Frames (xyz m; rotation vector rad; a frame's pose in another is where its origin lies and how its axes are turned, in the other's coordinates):
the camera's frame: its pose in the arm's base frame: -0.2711 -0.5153 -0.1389 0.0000 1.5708 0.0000
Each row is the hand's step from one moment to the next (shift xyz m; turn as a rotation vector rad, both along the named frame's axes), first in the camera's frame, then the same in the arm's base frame.
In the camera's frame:
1: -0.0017 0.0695 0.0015 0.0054 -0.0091 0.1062
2: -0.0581 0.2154 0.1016 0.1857 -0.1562 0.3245
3: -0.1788 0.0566 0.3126 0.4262 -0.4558 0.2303
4: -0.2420 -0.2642 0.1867 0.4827 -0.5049 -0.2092
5: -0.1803 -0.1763 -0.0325 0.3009 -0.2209 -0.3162
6: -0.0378 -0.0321 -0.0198 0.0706 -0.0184 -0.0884
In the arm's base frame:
1: 0.0015 0.0695 0.0017 0.1062 -0.0091 -0.0054
2: 0.1016 0.2154 0.0581 0.3245 -0.1562 -0.1857
3: 0.3126 0.0566 0.1788 0.2303 -0.4558 -0.4262
4: 0.1867 -0.2642 0.2420 -0.2092 -0.5049 -0.4827
5: -0.0325 -0.1763 0.1803 -0.3162 -0.2209 -0.3009
6: -0.0198 -0.0321 0.0378 -0.0884 -0.0184 -0.0706

